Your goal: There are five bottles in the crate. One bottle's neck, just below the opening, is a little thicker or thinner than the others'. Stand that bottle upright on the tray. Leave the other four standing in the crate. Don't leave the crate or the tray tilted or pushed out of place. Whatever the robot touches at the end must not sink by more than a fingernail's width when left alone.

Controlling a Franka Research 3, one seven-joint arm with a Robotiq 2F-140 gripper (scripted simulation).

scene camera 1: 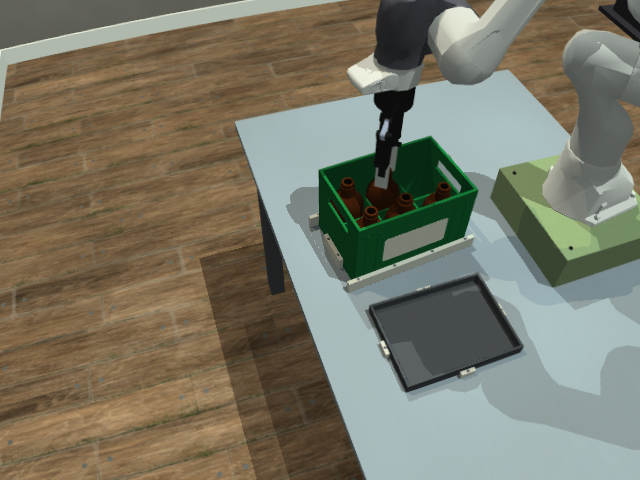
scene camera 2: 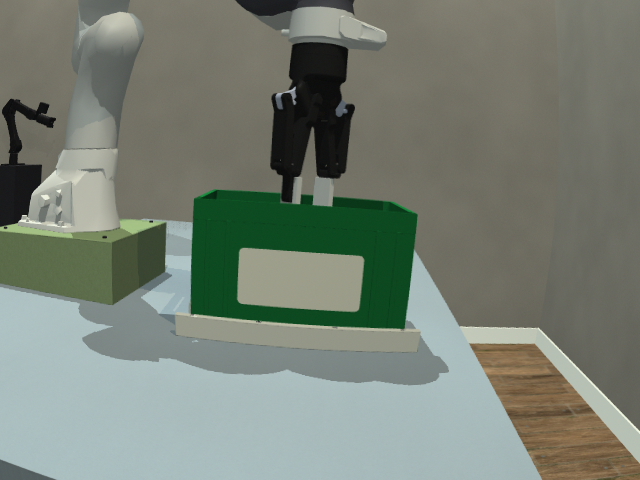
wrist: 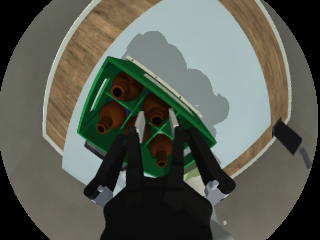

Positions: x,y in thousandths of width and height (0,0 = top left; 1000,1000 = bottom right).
I see my gripper (scene camera 1: 601,370), a green crate (scene camera 1: 588,514), a dark tray (scene camera 1: 668,693), a bottle (scene camera 1: 595,414) and a bottle (wrist: 355,477).
The green crate shows as well in the wrist view (wrist: 273,523). My gripper is seen too in the wrist view (wrist: 489,481). Scene camera 2 does not show the dark tray, which is hidden by the green crate.
